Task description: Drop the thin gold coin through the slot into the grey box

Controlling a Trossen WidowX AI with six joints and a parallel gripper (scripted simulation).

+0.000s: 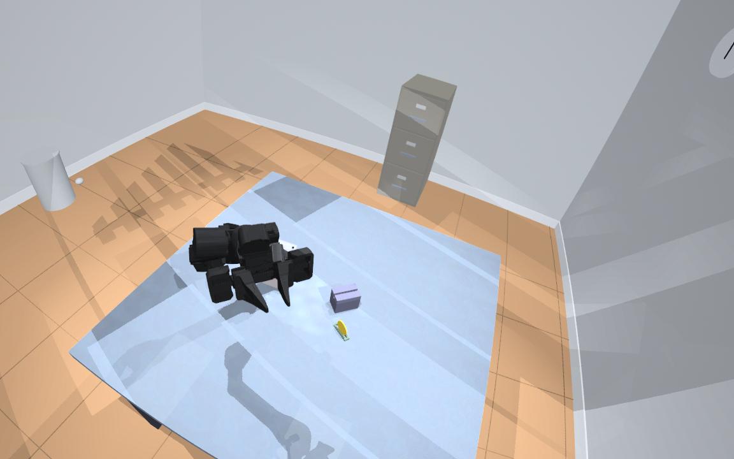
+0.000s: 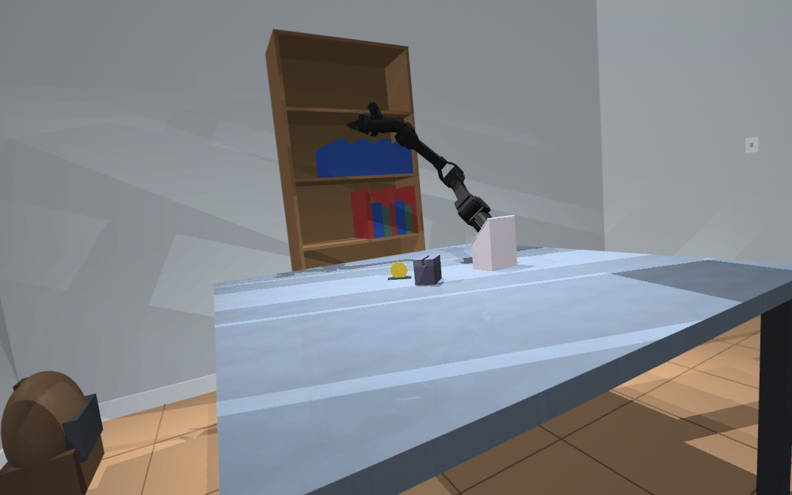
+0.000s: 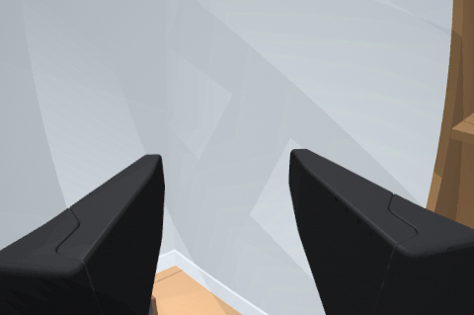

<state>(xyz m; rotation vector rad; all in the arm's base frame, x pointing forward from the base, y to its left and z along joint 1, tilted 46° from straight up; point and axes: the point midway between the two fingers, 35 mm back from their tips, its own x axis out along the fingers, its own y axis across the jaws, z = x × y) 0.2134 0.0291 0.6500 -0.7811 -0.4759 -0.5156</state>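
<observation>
Right now the gold coin is 550 mm below my gripper tip and 380 mm to the left of it.
</observation>
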